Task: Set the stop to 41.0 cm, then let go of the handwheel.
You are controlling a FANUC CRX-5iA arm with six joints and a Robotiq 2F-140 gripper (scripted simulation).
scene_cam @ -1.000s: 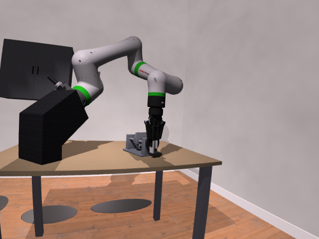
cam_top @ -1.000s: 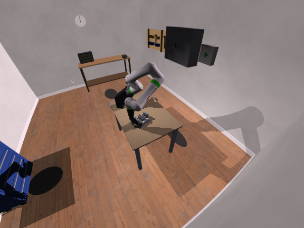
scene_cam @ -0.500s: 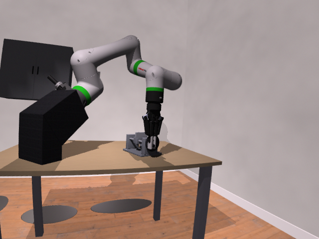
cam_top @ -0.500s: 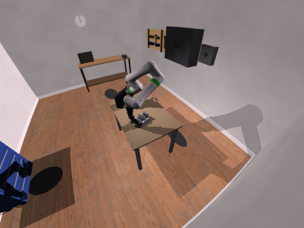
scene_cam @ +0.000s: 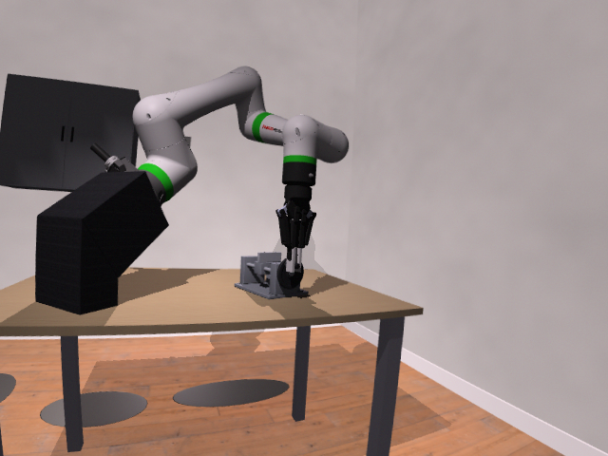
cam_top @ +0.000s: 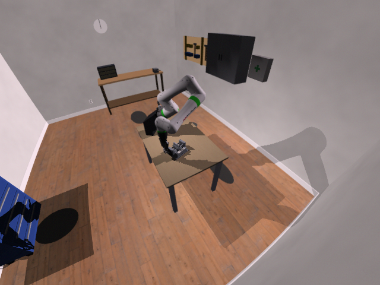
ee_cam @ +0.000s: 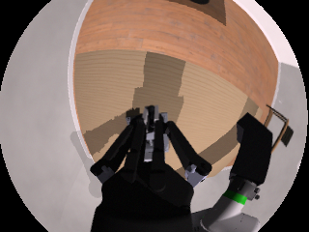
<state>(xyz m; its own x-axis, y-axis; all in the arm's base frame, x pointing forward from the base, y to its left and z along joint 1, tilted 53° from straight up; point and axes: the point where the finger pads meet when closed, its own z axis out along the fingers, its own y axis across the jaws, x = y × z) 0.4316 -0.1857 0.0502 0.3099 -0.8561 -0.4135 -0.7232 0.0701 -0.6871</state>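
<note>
The black handwheel lies 20 mm to the left of my hand and 20 mm below it. From my hand the other things lie so: grey stop 140 mm to the left, 30 mm below, 30 mm behind.
</note>
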